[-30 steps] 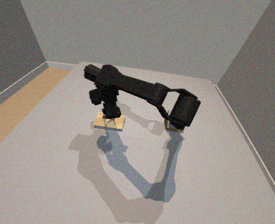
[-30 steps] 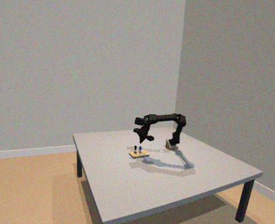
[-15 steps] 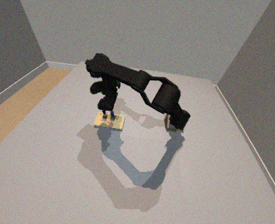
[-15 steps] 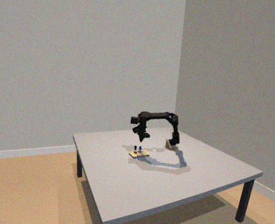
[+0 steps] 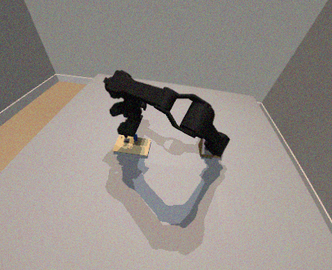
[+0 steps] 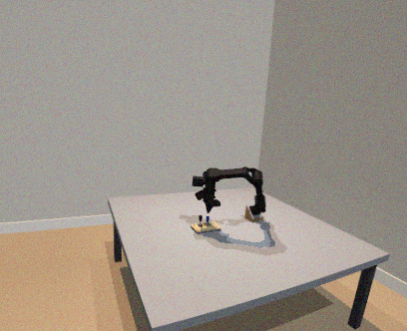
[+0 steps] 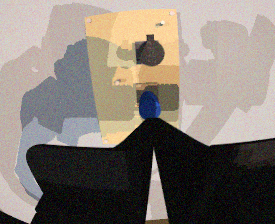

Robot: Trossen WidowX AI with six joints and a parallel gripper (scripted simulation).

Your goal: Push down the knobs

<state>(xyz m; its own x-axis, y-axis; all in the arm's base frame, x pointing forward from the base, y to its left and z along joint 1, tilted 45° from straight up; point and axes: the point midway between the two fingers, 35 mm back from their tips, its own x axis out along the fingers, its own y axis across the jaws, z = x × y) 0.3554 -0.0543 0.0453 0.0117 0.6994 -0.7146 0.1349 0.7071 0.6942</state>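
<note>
Now: the blue knob 40 mm below my gripper tip. The rest, counted from my gripper tip: black knob (50 mm ahead, 30 mm below, 10 mm to the right).
</note>
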